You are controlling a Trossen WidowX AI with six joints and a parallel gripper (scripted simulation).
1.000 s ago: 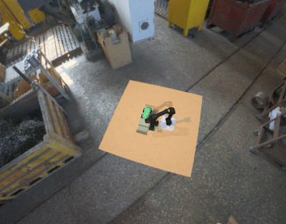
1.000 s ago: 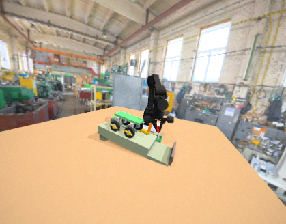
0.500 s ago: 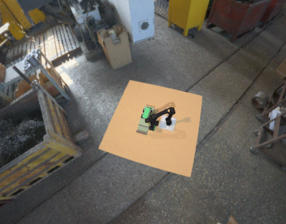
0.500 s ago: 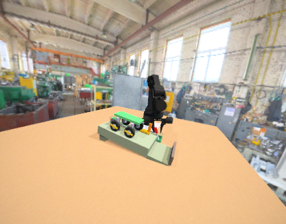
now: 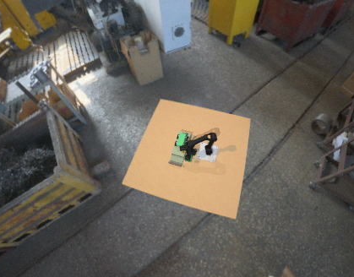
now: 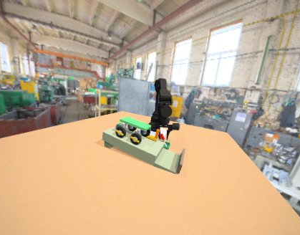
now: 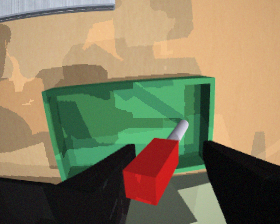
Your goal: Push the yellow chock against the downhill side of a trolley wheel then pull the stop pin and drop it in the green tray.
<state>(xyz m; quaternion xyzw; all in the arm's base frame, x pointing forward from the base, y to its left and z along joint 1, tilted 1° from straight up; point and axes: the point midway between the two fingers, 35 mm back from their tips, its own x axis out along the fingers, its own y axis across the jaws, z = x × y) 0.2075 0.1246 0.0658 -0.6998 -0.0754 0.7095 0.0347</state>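
Right now the green tray is 20 mm to the right of my gripper tip and 50 mm below it. Also, from my gripper tip: dark end stop (130 mm ahead, 130 mm to the left, 20 mm below); then yellow chock (70 mm ahead, 50 mm to the right, 40 mm above); then stop pin (right at my gripper tip).
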